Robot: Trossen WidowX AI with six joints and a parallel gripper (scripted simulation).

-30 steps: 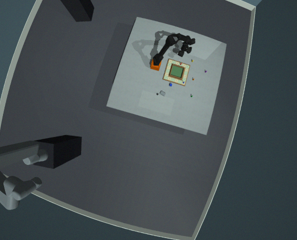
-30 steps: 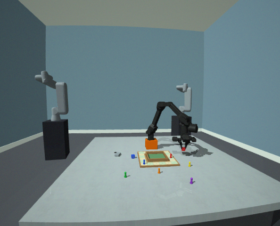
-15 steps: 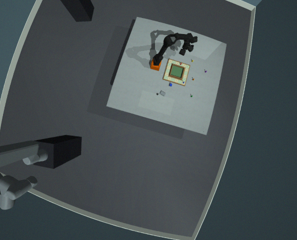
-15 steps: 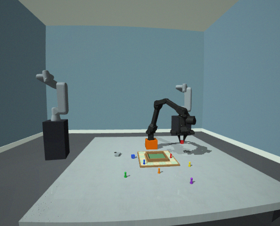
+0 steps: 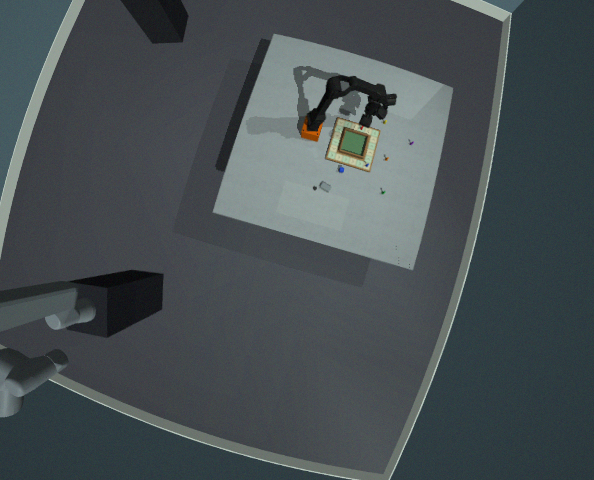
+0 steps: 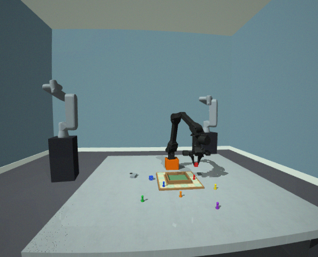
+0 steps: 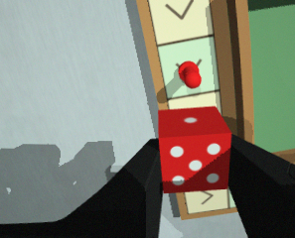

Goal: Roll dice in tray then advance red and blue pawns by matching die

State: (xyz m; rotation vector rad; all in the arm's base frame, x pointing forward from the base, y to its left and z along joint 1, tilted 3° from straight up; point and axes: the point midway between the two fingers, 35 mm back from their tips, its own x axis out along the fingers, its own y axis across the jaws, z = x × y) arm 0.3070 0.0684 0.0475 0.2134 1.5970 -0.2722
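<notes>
Right now my gripper tip is 11 cm past the blue die, 30 cm to the left of it and 10 cm above it. The rest, counted from my gripper tip: green tray 4 cm behind, 12 cm to the right, 11 cm below; then red die right at my gripper tip; then red pawn 1 cm to the right, 9 cm below.
</notes>
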